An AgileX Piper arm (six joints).
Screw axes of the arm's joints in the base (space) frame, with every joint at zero. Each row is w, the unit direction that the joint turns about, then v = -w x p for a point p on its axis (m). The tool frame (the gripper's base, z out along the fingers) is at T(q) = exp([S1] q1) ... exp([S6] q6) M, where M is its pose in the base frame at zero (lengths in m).
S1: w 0 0 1 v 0 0 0
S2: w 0 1 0 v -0.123 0 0
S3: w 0 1 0 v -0.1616 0 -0.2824
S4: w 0.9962 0 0.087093 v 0 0.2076 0
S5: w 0 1 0 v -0.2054 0 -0.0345
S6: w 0.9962 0 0.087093 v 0 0.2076 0
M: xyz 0.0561 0 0.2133 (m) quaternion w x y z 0.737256 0 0.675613 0
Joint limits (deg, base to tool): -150..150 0..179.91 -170..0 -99.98..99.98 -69.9..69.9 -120..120
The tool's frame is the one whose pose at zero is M.
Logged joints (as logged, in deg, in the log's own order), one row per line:
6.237 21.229 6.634 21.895 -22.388 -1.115
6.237 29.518 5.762 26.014 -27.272 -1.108
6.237 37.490 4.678 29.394 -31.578 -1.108
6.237 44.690 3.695 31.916 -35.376 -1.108
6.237 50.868 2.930 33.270 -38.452 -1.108
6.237 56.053 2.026 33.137 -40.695 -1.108
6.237 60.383 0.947 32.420 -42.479 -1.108
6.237 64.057 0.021 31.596 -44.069 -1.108
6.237 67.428 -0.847 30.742 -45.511 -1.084
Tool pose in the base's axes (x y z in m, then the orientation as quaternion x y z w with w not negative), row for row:
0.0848 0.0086 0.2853 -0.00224 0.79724 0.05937 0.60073
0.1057 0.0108 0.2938 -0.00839 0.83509 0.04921 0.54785
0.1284 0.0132 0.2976 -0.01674 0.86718 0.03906 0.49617
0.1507 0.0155 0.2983 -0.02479 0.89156 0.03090 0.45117
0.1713 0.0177 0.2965 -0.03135 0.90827 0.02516 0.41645
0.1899 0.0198 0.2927 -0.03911 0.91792 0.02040 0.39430
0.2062 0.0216 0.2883 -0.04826 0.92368 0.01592 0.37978
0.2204 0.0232 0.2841 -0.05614 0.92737 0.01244 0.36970
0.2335 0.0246 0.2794 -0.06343 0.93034 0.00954 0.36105
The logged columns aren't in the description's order. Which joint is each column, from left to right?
Columns, left to right: q1, q2, q6, q5, q3, q4.
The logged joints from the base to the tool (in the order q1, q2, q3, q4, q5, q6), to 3 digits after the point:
6.237 21.229 -22.388 -1.115 21.895 6.634
6.237 29.518 -27.272 -1.108 26.014 5.762
6.237 37.490 -31.578 -1.108 29.394 4.678
6.237 44.690 -35.376 -1.108 31.916 3.695
6.237 50.868 -38.452 -1.108 33.270 2.930
6.237 56.053 -40.695 -1.108 33.137 2.026
6.237 60.383 -42.479 -1.108 32.420 0.947
6.237 64.057 -44.069 -1.108 31.596 0.021
6.237 67.428 -45.511 -1.084 30.742 -0.847

